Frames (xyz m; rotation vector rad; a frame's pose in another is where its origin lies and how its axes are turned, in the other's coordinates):
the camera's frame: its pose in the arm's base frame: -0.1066 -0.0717 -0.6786 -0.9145 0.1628 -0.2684
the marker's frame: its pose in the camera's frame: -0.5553 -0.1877 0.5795 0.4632 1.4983 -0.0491
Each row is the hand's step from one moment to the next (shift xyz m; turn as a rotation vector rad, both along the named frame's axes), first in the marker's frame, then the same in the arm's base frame.
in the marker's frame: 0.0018 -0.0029 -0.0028 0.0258 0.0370 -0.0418
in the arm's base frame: -0.0041 -0.0016 -0.0004 -0.0197 0.0273 -0.0514
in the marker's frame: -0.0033 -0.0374 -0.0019 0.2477 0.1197 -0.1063
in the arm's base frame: -0.0203 -0.0209 0.0237 -0.0587 -0.0257 -0.2879
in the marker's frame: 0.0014 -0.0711 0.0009 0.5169 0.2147 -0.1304
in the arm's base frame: -0.0357 -0.0466 0.0401 -0.0625 -0.1187 -0.5588
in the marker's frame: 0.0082 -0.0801 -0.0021 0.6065 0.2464 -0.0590
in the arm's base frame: -0.0437 -0.0551 0.0393 0.0039 -0.1868 -0.6302
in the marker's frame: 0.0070 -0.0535 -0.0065 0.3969 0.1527 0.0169
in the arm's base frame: -0.0337 -0.0353 0.0238 0.0454 -0.1536 -0.3943
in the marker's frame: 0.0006 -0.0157 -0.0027 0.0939 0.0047 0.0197
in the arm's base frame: -0.0104 -0.0091 0.0079 0.0081 -0.0637 -0.0714
